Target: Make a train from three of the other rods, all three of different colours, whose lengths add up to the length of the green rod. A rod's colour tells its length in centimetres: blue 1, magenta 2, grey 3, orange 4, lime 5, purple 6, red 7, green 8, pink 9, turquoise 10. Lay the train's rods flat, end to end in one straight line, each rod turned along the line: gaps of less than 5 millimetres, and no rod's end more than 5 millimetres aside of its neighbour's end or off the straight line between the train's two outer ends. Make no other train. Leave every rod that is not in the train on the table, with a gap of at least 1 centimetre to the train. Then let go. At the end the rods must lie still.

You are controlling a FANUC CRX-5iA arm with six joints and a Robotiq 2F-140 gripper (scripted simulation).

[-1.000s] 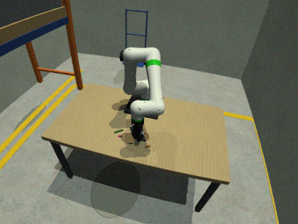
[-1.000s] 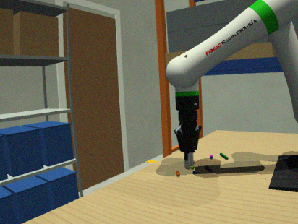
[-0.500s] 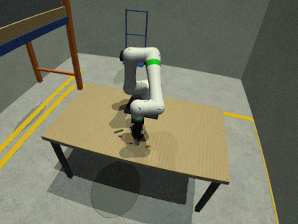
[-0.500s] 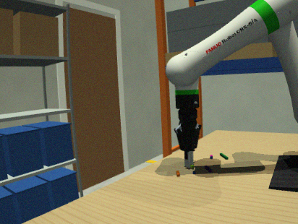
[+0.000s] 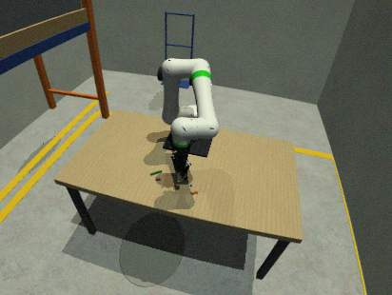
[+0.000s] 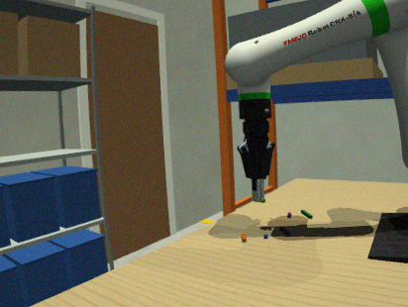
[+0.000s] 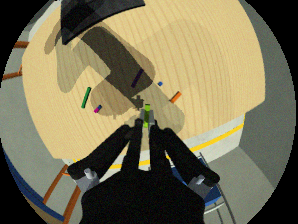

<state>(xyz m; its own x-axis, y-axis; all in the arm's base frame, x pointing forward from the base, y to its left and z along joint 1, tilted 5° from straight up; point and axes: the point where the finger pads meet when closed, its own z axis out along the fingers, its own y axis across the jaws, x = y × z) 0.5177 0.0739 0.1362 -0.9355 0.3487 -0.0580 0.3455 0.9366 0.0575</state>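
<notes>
The magenta rod is 3 cm behind my hand, 17 cm to the right of it and 12 cm below it. Round my hand: lime rod: 3 cm below; purple rod: 8 cm behind, 1 cm to the right, 12 cm below; orange rod: 9 cm to the left, 12 cm below.
</notes>
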